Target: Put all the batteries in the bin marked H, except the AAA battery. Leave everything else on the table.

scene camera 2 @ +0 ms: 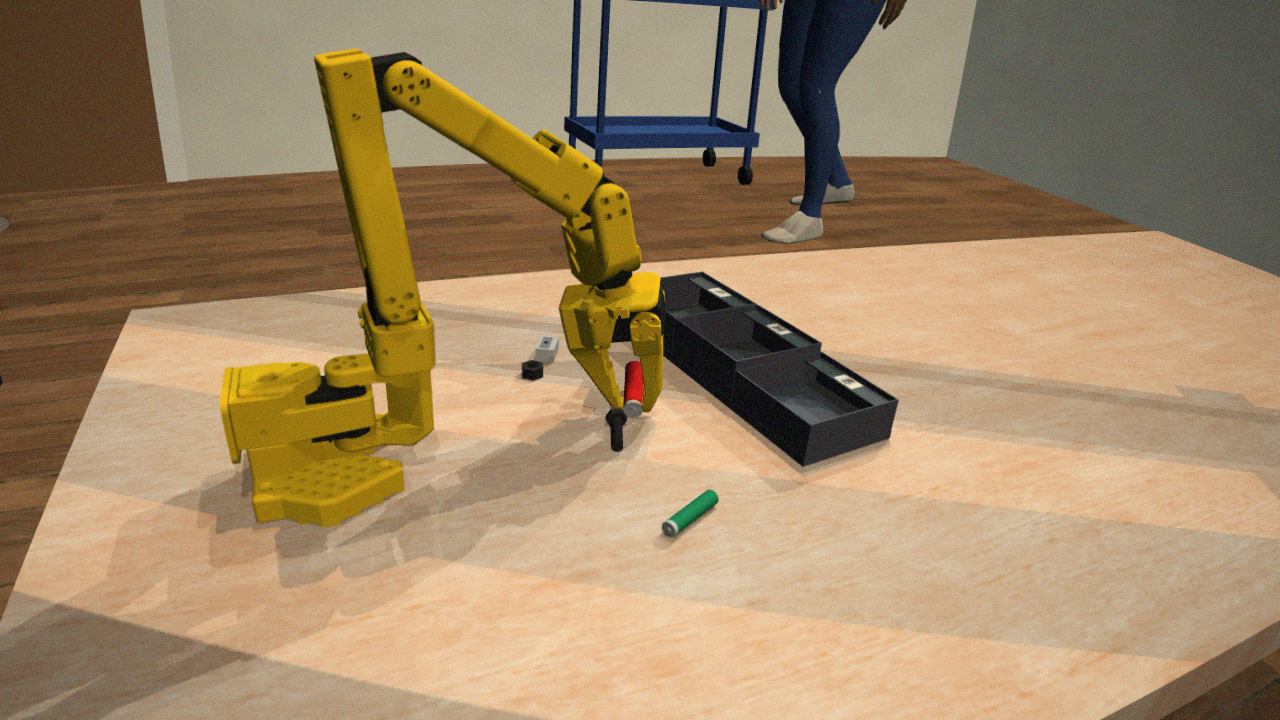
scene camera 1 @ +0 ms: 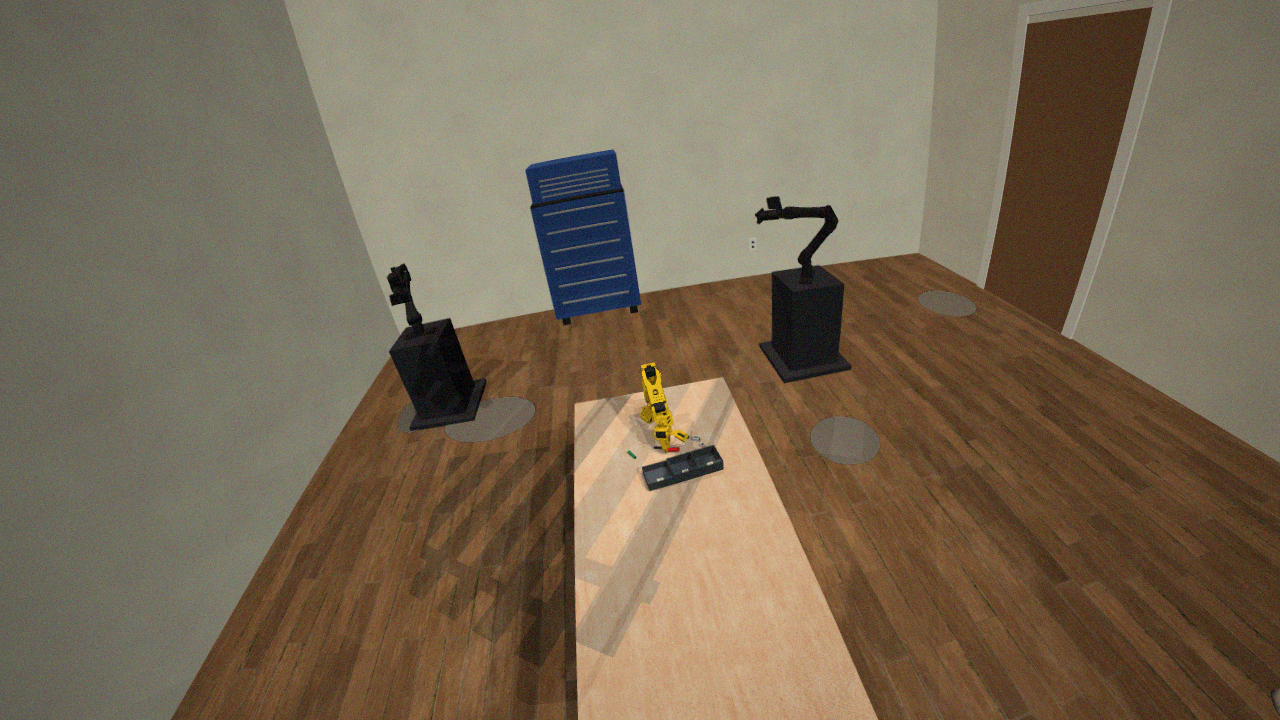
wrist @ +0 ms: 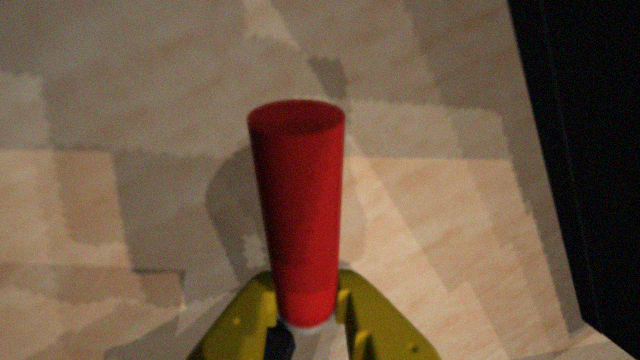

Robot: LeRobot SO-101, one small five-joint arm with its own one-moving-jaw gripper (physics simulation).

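Seen in the pictures: hand at its tool point: (scene camera 2: 624,407) (scene camera 1: 667,449) (wrist: 277,291); arm's base at its link origin: (scene camera 2: 357,467).
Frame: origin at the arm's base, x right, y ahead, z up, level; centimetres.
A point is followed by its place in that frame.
My gripper (scene camera 2: 633,407) @(y 18.8, x -1.6, z 0.6 cm) (wrist: 306,300) @(y 18.8, x -1.6, z 0.6 cm) is shut on a red battery (scene camera 2: 633,385) @(y 19.8, x -2.5, z 1.8 cm) (wrist: 302,210) @(y 20.4, x -4.1, z 2.1 cm); the jaws press on its two sides near one end. In the scene camera 2 view it is held low over the table, behind a black bolt and left of the bin row. The red battery (scene camera 1: 673,449) @(y 20.7, x -3.4, z 1.7 cm) also shows in the scene camera 1 view, at the gripper. A green battery (scene camera 2: 691,513) @(y 17.9, x 11.4, z 0.9 cm) (scene camera 1: 631,454) @(y 18.4, x 11.0, z 0.8 cm) lies on the table toward the front. The black three-compartment bin (scene camera 2: 769,422) @(y 27.3, x 4.3, z 1.3 cm) (scene camera 1: 651,485) @(y 35.9, x 6.1, z 2.3 cm) carries small white labels; I cannot read their letters.
A black bolt (scene camera 2: 616,431) @(y 16.9, x 1.7, z 0.9 cm) stands out just in front of the gripper tips. A black nut (scene camera 2: 532,369) @(y 13.8, x -8.5, z 0.8 cm) and a light grey block (scene camera 2: 546,349) @(y 15.7, x -11.1, z 1.1 cm) lie between the arm and the bins. The bin's dark wall (wrist: 575,150) @(y 26.6, x -1.2, z 0.9 cm) runs along the right of the wrist view.
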